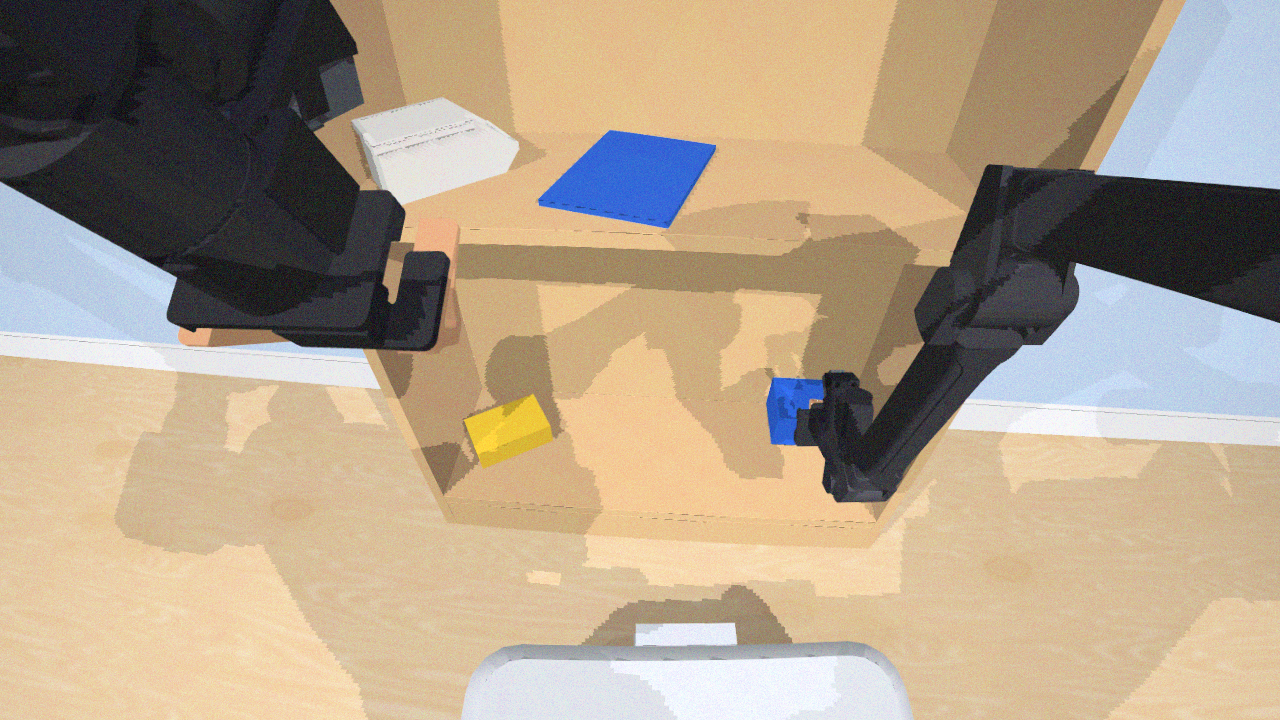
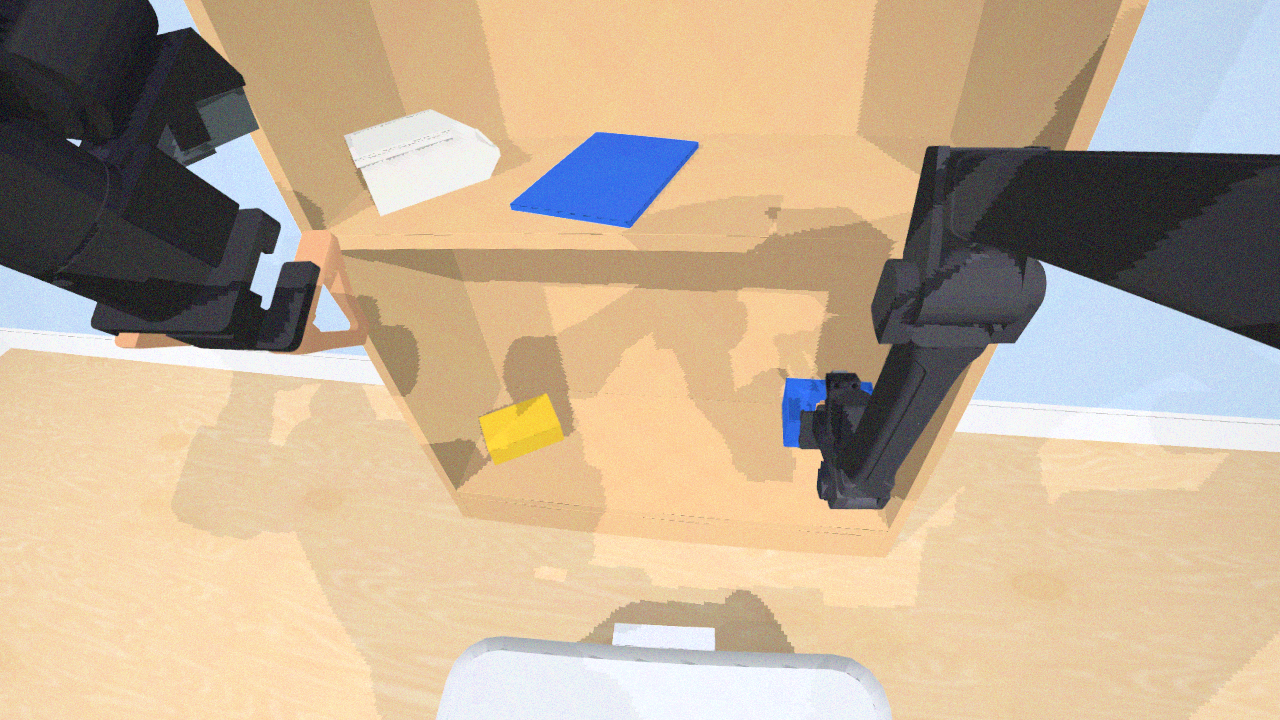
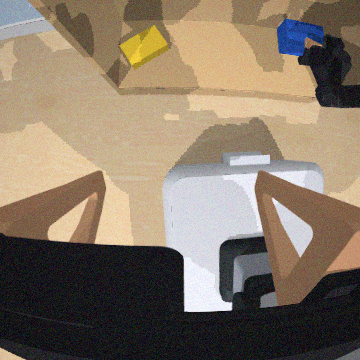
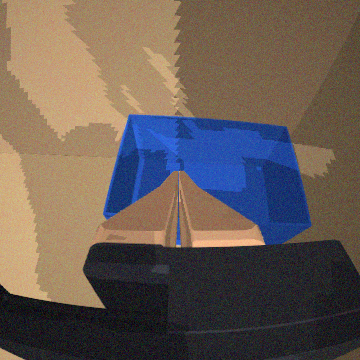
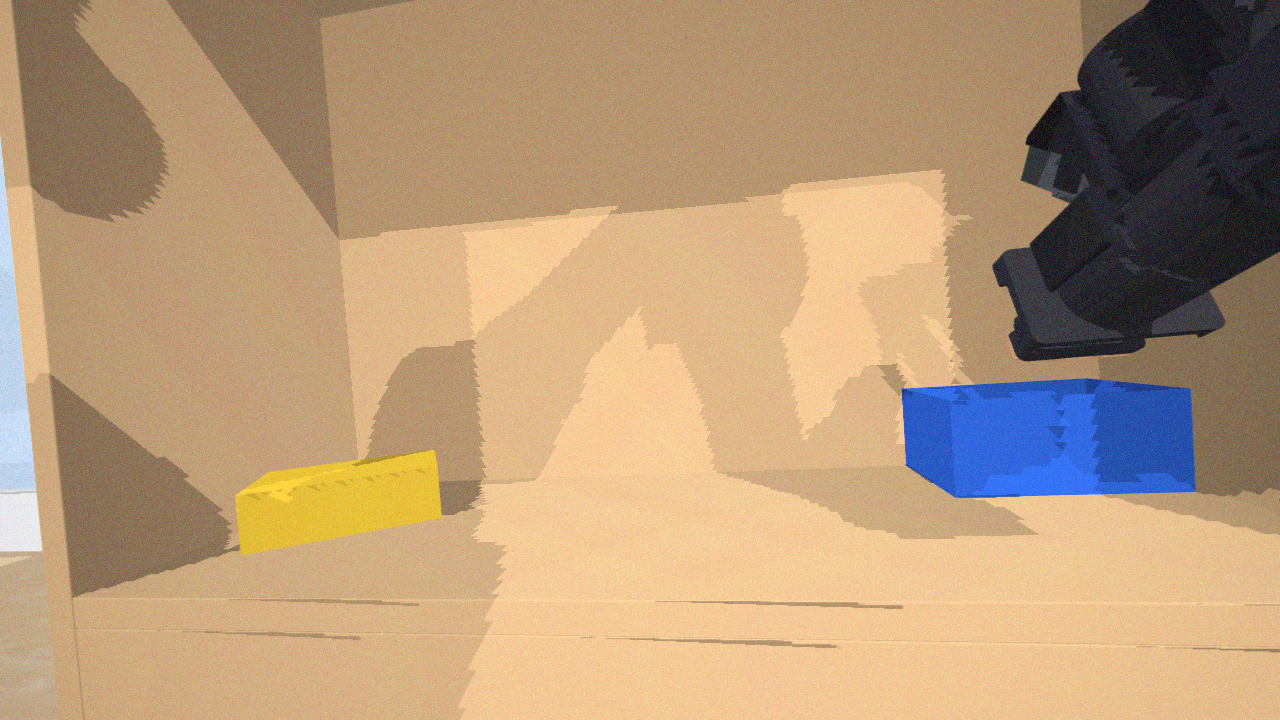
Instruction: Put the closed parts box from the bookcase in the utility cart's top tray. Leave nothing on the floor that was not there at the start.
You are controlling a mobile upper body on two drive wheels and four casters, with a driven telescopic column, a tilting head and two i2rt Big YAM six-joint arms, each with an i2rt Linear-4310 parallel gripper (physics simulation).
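Places are measured from the left arm's base along level axes (x ahead, y left, z up), in metres.
Pixels of known places: left gripper, between the fingertips: (image 1: 382,331) (image 2: 305,333) (image 3: 179,178); right gripper, between the fingertips: (image 1: 811,402) (image 2: 821,404) (image 3: 305,38) (image 4: 178,179) (image 5: 1015,351).
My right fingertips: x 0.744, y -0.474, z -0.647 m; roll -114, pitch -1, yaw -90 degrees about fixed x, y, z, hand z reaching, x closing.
Note:
Behind a point stands the place of what it marks.
A yellow box (image 1: 508,431) {x 0.727, y 0.073, z -0.711 m} (image 2: 521,429) {x 0.727, y 0.070, z -0.710 m} (image 3: 144,47) {x 0.733, y 0.075, z -0.711 m} (image 5: 340,503) {x 0.706, y 0.062, z -0.729 m} with no opening showing lies at the left of the bookcase's lower compartment. A blue open-topped box (image 1: 783,413) {x 0.808, y -0.456, z -0.754 m} (image 2: 796,414) {x 0.809, y -0.451, z -0.754 m} (image 3: 291,37) {x 0.802, y -0.485, z -0.754 m} (image 4: 215,175) {x 0.812, y -0.521, z -0.754 m} (image 5: 1069,447) {x 0.728, y -0.499, z -0.720 m} stands there at the right. A white box (image 1: 434,147) {x 0.686, y 0.061, z -0.158 m} (image 2: 420,161) {x 0.689, y 0.057, z -0.164 m} lies on the shelf above. My right gripper (image 1: 812,407) {x 0.743, y -0.474, z -0.647 m} (image 2: 819,410) {x 0.743, y -0.474, z -0.647 m} (image 4: 178,179) {x 0.743, y -0.474, z -0.647 m} is shut and empty over the blue box's opening; its fingertips' depth is unclear. My left gripper (image 1: 322,335) (image 2: 241,342) (image 3: 179,178) {x 0.349, y -0.010, z -0.131 m} is open and empty, outside the bookcase at the left. The cart does not show.
A flat blue panel (image 1: 628,179) {x 0.694, y -0.153, z -0.204 m} (image 2: 605,179) {x 0.696, y -0.158, z -0.204 m} lies beside the white box. The bookcase (image 1: 662,528) {x 0.587, y -0.209, z -0.812 m} (image 2: 675,532) {x 0.586, y -0.222, z -0.820 m} (image 5: 268,617) {x 0.604, y 0.038, z -0.767 m} has side walls close to both arms. My pale base (image 1: 689,685) {x 0.270, y -0.225, z -0.596 m} (image 2: 666,689) {x 0.269, y -0.233, z -0.596 m} (image 3: 210,200) {x 0.227, y -0.100, z -0.596 m} is in front of it.

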